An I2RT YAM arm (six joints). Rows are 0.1 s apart.
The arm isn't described. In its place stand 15 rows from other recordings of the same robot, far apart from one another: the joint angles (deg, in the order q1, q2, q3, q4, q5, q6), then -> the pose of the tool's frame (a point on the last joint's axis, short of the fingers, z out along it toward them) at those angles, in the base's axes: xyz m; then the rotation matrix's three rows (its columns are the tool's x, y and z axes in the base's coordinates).
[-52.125, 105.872, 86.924, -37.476, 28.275, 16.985] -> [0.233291, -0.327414, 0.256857], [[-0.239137, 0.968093, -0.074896], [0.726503, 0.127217, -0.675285], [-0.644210, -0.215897, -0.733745]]
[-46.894, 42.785, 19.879, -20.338, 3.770, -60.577] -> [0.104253, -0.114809, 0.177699], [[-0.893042, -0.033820, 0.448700], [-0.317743, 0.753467, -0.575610], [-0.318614, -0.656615, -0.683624]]
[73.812, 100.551, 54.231, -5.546, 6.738, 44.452] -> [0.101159, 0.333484, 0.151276], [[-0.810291, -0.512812, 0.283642], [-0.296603, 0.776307, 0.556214], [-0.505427, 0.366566, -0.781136]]
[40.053, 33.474, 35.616, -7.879, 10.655, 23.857] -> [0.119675, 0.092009, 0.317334], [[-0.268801, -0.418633, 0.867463], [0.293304, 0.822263, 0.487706], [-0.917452, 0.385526, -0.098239]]
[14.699, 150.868, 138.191, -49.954, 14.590, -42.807] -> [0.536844, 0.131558, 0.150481], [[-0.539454, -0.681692, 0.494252], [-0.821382, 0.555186, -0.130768], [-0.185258, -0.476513, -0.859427]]
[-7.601, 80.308, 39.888, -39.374, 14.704, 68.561] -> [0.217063, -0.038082, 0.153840], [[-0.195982, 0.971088, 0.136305], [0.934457, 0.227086, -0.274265], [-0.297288, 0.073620, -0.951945]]
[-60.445, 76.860, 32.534, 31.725, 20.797, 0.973] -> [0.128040, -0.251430, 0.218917], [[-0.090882, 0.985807, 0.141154], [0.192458, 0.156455, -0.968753], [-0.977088, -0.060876, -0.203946]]
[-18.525, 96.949, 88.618, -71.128, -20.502, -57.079] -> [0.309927, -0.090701, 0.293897], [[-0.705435, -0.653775, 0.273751], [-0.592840, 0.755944, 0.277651], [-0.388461, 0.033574, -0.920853]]
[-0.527, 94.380, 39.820, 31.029, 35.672, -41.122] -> [0.325265, -0.023752, 0.170824], [[-0.657264, 0.145813, 0.739420], [-0.528243, 0.610651, -0.589970], [-0.537553, -0.778360, -0.324334]]
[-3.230, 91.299, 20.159, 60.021, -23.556, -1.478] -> [0.266971, -0.000816, 0.144419], [[-0.183711, -0.344724, 0.920552], [-0.013314, 0.937277, 0.348331], [-0.982890, 0.051736, -0.176777]]
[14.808, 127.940, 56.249, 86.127, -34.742, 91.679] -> [0.397227, 0.125996, 0.133698], [[-0.750320, -0.219128, 0.623701], [0.651236, -0.082833, 0.754341], [-0.113635, 0.972174, 0.204855]]
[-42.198, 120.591, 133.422, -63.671, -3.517, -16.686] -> [0.334155, -0.300024, 0.368738], [[-0.734498, 0.449776, 0.508148], [0.279110, 0.882764, -0.377923], [-0.618555, -0.135754, -0.773925]]
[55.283, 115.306, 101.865, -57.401, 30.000, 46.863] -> [0.253538, 0.334670, 0.254551], [[-0.819102, -0.030251, 0.572850], [-0.072559, 0.996052, -0.051150], [-0.569041, -0.083463, -0.818062]]
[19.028, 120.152, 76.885, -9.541, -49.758, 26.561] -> [0.398368, 0.166132, 0.140279], [[-0.962835, -0.241818, 0.120306], [-0.026494, 0.527837, 0.848932], [-0.268789, 0.814194, -0.514627]]
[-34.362, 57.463, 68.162, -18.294, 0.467, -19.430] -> [0.178345, -0.122293, 0.426020], [[-0.292860, 0.502253, 0.813619], [-0.202726, 0.798965, -0.566178], [-0.934417, -0.330753, -0.132165]]
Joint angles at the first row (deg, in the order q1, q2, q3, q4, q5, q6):
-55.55, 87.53, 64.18, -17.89, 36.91, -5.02
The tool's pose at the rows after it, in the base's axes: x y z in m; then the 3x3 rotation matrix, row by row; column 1 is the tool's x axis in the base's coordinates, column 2 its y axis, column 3 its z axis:
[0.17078, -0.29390, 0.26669], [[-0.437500, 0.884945, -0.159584], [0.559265, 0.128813, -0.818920], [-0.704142, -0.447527, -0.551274]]
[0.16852, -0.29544, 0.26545], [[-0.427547, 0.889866, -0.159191], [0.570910, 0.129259, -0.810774], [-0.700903, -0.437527, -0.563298]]
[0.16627, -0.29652, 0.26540], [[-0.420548, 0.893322, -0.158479], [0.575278, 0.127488, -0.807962], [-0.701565, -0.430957, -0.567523]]
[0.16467, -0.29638, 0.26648], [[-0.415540, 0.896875, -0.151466], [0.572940, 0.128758, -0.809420], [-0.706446, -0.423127, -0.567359]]
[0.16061, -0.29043, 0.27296], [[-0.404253, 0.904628, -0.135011], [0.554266, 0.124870, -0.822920], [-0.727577, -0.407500, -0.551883]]
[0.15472, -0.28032, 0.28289], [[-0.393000, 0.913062, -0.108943], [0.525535, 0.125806, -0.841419], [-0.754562, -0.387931, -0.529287]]
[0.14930, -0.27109, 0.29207], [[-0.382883, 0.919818, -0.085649], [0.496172, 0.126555, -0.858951], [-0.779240, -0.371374, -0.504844]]
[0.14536, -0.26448, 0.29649], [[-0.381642, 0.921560, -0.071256], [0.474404, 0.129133, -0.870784], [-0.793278, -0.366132, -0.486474]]
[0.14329, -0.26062, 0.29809], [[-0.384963, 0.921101, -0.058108], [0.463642, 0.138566, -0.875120], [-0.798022, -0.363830, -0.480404]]
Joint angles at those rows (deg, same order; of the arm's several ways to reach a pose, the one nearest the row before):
-56.32, 88.92, 65.87, -19.86, 35.94, -3.81
-56.84, 89.12, 66.02, -20.49, 35.22, -3.20
-57.30, 89.08, 66.02, -20.62, 34.74, -3.01
-57.56, 88.73, 65.84, -20.42, 34.20, -3.01
-57.65, 86.52, 64.71, -19.73, 33.67, -3.09
-57.65, 83.07, 63.11, -19.09, 32.84, -3.46
-57.65, 79.92, 61.78, -18.46, 32.14, -3.92
-57.65, 77.73, 60.49, -17.65, 31.75, -4.62
-57.65, 76.53, 59.70, -17.32, 31.16, -5.17

